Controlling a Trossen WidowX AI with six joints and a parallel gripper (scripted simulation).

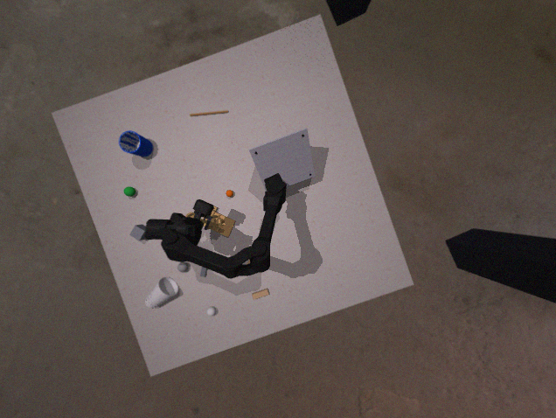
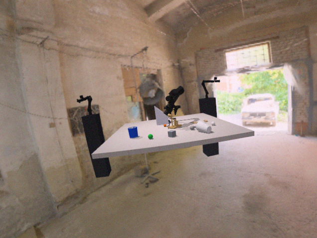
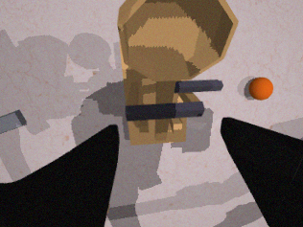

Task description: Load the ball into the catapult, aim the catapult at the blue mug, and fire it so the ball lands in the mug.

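Now: the wooden catapult 30 mm to the right of my gripper tip and 70 mm below it. Round my gripper tip: small grey block 140 mm ahead, 190 mm to the left, 130 mm below; then grey ball 210 mm ahead, 130 mm to the left, 120 mm below; then orange ball 120 mm behind, 80 mm to the right, 120 mm below.
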